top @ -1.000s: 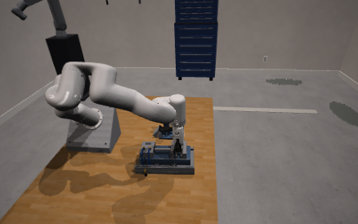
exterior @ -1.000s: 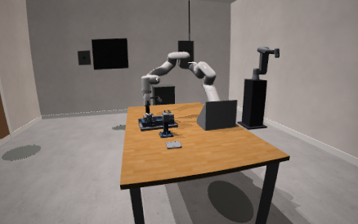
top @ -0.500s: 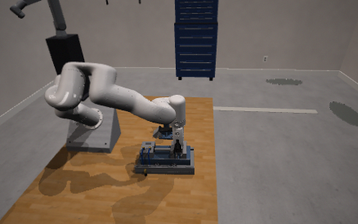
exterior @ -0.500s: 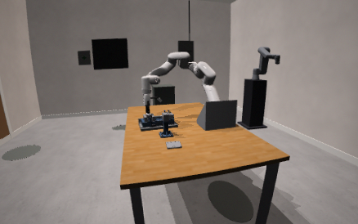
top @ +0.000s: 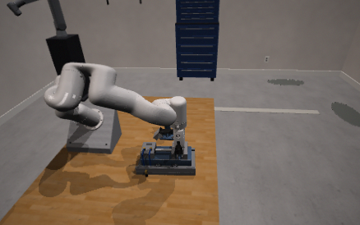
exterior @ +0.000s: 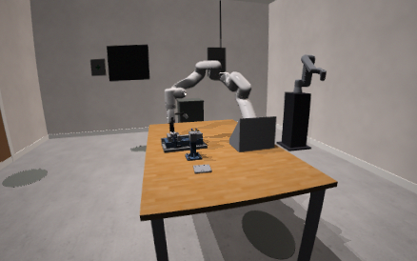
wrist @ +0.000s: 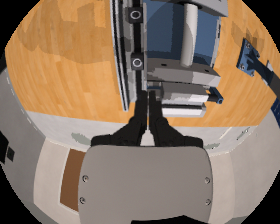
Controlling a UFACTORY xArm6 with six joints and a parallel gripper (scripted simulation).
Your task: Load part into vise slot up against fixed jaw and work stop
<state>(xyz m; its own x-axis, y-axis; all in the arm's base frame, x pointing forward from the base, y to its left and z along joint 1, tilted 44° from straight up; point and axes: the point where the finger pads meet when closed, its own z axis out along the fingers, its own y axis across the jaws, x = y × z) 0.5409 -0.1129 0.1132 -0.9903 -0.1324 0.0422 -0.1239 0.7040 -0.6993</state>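
My hand is 50 mm to the right of the part, 20 mm above it and 10 mm past it. Also, from my hand: air cylinder (170 mm behind, 40 mm below, 30 mm to the left); air cylinder rod (90 mm behind, 40 mm to the left, 40 mm below).
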